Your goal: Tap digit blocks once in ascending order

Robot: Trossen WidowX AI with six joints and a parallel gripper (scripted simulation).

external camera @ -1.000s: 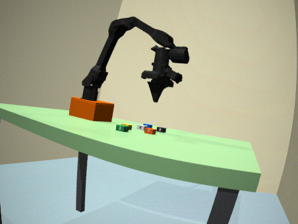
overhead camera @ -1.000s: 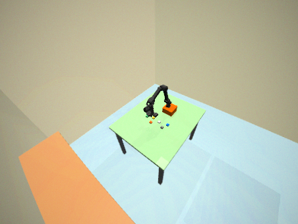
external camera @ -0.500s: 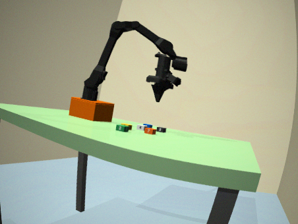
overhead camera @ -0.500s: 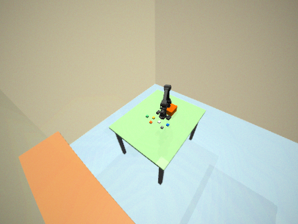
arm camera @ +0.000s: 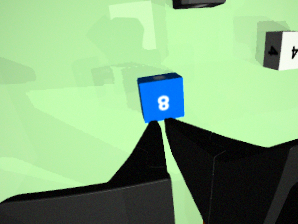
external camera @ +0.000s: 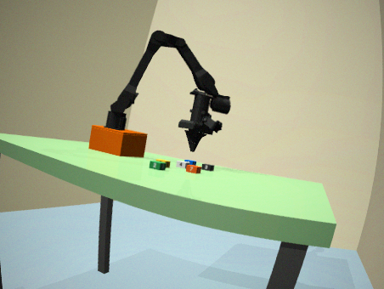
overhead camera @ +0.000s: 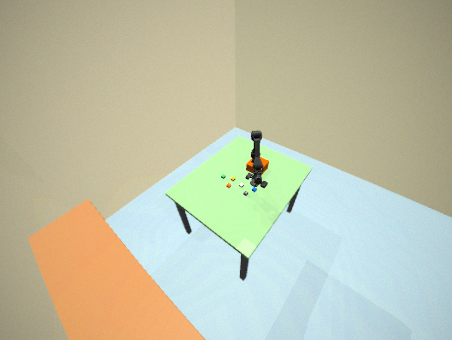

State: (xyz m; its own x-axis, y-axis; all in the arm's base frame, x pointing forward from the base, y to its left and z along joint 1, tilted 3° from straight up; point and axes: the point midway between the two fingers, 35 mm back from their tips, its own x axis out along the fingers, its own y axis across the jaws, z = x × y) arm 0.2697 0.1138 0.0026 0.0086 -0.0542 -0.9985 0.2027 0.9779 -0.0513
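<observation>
The blue block is 40 mm below my gripper tip and 10 mm to the right of it. Also, from my gripper tip: yellow block 230 mm to the right, 40 mm below, 30 mm behind; dark grey block 70 mm ahead, 60 mm to the right, 40 mm below; white block 130 mm to the right, 40 mm below.
</observation>
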